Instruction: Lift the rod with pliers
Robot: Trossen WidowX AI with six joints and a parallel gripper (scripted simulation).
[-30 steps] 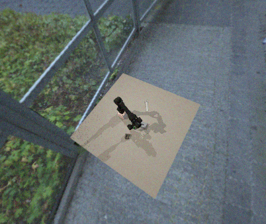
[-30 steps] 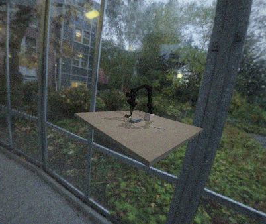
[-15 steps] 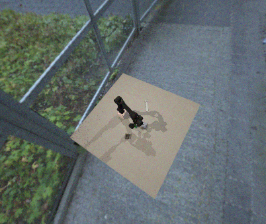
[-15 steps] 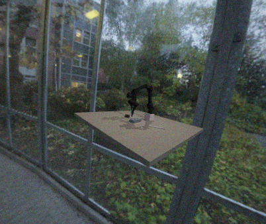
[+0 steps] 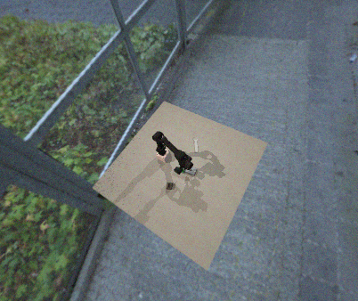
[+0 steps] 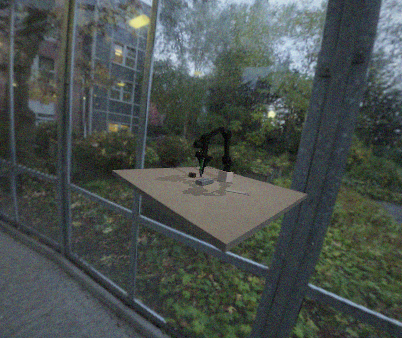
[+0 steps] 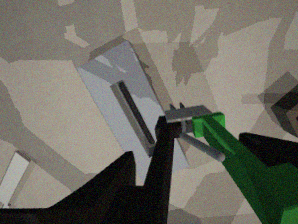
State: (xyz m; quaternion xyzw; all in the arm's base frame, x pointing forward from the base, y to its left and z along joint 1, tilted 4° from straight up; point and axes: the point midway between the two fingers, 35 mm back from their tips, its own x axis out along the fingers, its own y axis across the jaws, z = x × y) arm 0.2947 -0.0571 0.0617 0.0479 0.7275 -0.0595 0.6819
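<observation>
Right now my gripper tip is 12 cm above the grey block, 5 cm to the right of it and 1 cm past it. From my gripper tip the other things lie so: white bar (36 cm to the left, 14 cm below, 8 cm behind); then dark holster (18 cm to the right, 13 cm below, 7 cm behind); then dark rod (13 cm below, 5 cm to the left).
</observation>
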